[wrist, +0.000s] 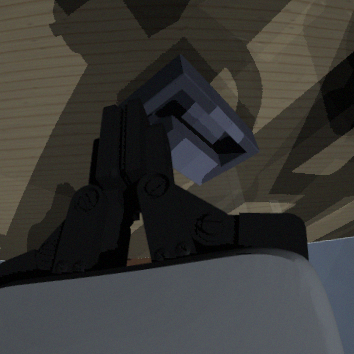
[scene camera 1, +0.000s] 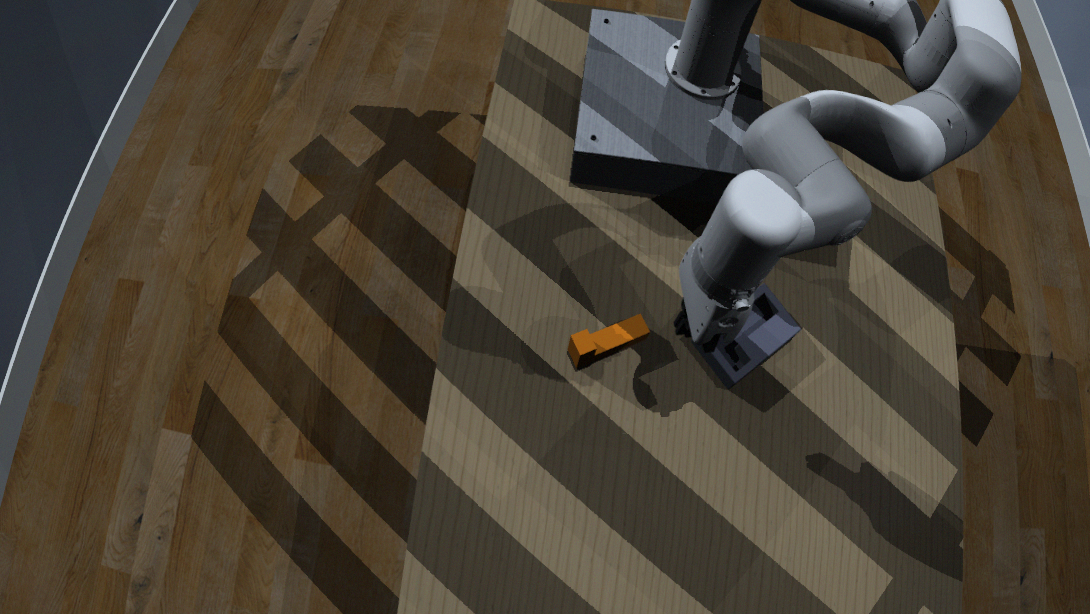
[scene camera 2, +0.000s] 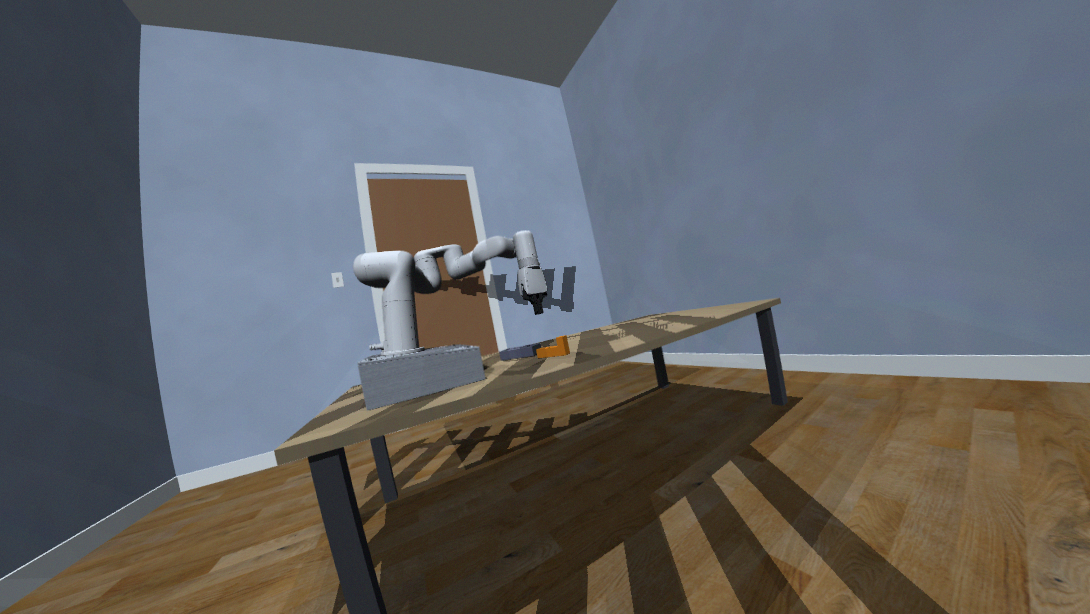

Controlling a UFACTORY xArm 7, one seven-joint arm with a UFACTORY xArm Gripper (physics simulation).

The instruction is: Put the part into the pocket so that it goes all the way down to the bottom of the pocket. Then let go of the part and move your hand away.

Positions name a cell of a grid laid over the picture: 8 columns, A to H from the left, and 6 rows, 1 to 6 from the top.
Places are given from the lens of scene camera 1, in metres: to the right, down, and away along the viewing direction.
orange L-shaped part (scene camera 1: E4): 0.05, 0.05, 0.90
